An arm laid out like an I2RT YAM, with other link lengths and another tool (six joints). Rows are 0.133 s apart.
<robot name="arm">
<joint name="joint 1" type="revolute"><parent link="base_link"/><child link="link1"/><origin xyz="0.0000 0.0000 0.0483"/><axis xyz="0 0 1"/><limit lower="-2.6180" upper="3.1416"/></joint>
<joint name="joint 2" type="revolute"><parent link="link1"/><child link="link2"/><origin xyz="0.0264 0.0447 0.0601" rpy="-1.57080 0.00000 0.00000"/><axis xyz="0 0 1"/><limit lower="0.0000" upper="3.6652"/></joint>
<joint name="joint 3" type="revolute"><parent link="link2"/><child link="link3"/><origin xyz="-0.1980 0.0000 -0.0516" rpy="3.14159 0.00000 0.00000"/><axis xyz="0 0 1"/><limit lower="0.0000" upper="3.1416"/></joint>
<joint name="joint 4" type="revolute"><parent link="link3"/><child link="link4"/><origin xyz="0.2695 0.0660 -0.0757"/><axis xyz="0 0 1"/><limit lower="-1.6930" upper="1.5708"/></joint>
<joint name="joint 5" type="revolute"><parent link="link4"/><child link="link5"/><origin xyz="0.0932 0.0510 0.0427" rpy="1.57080 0.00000 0.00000"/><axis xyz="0 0 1"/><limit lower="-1.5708" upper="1.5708"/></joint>
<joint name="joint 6" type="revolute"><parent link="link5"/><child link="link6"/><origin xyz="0.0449 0.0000 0.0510" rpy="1.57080 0.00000 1.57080"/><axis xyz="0 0 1"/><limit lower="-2.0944" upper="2.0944"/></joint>
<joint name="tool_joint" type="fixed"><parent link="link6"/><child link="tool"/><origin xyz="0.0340 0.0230 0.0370" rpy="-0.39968 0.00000 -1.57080"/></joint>
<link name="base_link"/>
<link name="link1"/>
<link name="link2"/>
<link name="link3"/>
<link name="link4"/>
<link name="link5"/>
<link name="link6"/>
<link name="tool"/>
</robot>
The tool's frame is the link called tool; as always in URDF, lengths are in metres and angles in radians.
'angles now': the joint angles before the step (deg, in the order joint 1, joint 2, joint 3, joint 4, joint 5, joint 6). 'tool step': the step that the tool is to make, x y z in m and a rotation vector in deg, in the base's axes. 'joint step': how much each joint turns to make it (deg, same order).
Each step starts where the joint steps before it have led.
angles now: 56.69 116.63 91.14 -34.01 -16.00 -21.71
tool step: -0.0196 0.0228 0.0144 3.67 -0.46 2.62
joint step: 3.23 -0.53 1.23 2.00 -0.97 1.40
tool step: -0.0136 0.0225 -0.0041 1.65 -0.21 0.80
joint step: 2.74 3.15 2.72 2.56 0.62 2.02
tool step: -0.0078 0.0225 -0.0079 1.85 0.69 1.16
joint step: 1.76 4.57 4.13 2.19 -0.78 1.41
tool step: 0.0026 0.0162 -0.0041 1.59 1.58 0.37
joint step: 0.18 4.51 5.29 0.35 -1.77 1.23
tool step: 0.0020 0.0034 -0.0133 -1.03 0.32 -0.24
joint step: 0.01 2.89 1.84 0.02 0.27 0.10
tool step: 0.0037 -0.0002 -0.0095 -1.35 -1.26 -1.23
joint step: -0.01 1.74 0.77 0.26 2.10 -0.10
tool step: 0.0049 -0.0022 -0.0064 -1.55 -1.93 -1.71
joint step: -0.09 1.15 0.45 0.09 2.90 -0.17
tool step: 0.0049 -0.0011 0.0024 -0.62 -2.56 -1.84
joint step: 0.00 0.08 0.24 0.37 3.17 -0.09
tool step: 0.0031 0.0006 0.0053 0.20 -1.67 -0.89
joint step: 0.00 -0.25 0.29 0.33 1.67 -0.17
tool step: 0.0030 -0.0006 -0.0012 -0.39 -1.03 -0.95
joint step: -0.09 0.44 0.27 0.26 1.39 -0.01
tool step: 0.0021 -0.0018 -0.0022 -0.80 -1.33 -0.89
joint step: 0.00 0.25 -0.19 0.27 1.77 -0.26
